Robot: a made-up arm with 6 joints.
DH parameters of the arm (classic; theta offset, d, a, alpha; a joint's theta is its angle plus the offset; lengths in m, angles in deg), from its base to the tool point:
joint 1: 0 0.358 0 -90
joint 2: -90 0 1.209 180
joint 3: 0 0 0 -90
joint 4: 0 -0.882 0 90
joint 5: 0 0.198 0 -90
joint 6: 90 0 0 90
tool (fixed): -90 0 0 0
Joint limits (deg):
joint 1: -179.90..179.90
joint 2: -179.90..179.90
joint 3: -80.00..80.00
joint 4: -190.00..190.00
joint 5: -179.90..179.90
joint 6: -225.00..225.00
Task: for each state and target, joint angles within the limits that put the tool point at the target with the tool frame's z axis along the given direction. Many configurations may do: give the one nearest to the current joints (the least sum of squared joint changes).
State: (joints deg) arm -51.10 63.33 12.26 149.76 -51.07 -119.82
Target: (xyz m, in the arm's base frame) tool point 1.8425 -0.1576 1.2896 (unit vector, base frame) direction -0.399 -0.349 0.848
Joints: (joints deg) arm -7.46 53.60 55.84 114.82 -23.68 -142.08
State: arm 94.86 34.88 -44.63 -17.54 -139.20 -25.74
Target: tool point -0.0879 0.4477 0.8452 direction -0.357 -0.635 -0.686
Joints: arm 119.27 -4.61 -49.26 -44.08 -167.71 -4.48
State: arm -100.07 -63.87 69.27 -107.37 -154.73 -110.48
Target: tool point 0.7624 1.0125 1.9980 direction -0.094 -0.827 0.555
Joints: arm -123.63 -47.10 79.58 -111.99 -154.49 -89.65
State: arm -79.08 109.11 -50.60 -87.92 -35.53 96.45
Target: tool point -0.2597 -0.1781 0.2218 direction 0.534 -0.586 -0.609
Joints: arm -123.82 102.65 -75.31 -53.92 -32.88 108.02
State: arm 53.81 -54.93 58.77 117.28 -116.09 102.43
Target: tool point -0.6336 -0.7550 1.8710 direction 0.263 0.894 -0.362
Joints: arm 45.98 -59.50 14.89 69.62 -126.64 99.08
